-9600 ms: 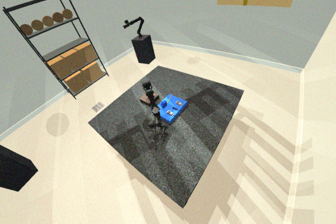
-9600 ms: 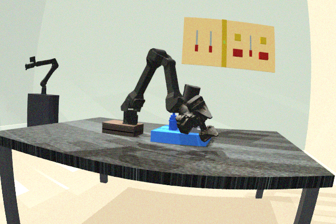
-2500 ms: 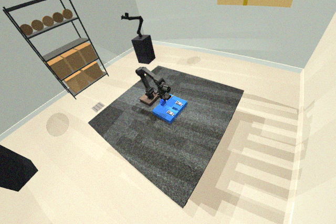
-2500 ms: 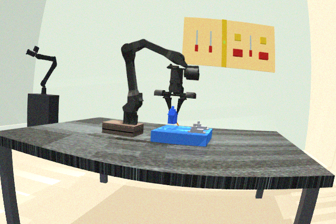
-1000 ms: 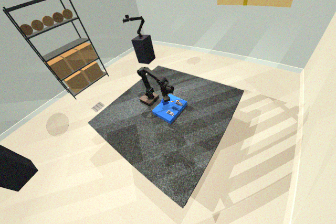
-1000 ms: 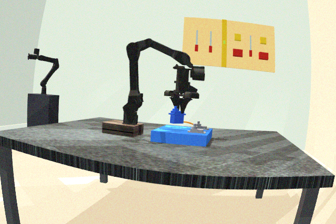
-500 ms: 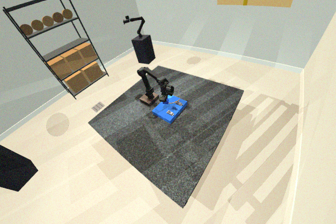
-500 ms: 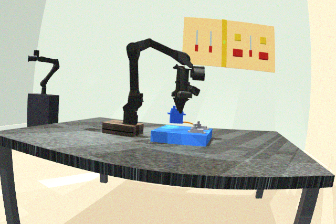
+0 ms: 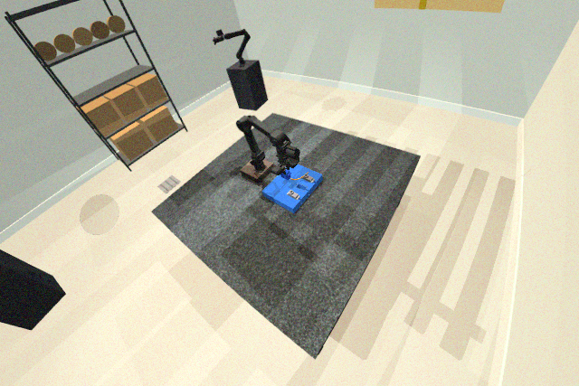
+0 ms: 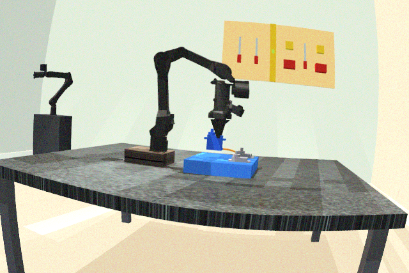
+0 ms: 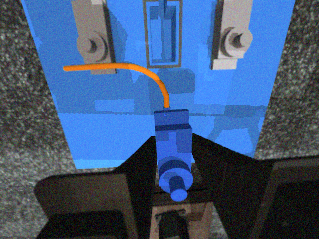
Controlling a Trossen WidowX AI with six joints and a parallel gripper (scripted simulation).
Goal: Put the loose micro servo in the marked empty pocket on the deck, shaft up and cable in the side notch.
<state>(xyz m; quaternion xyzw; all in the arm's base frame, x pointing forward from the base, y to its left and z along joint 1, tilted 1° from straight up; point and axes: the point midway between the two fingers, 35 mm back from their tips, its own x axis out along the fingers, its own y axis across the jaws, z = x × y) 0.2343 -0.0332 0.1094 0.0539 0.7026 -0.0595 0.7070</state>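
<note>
The deck is 10 mm behind my gripper tip and 100 mm below it.
</note>
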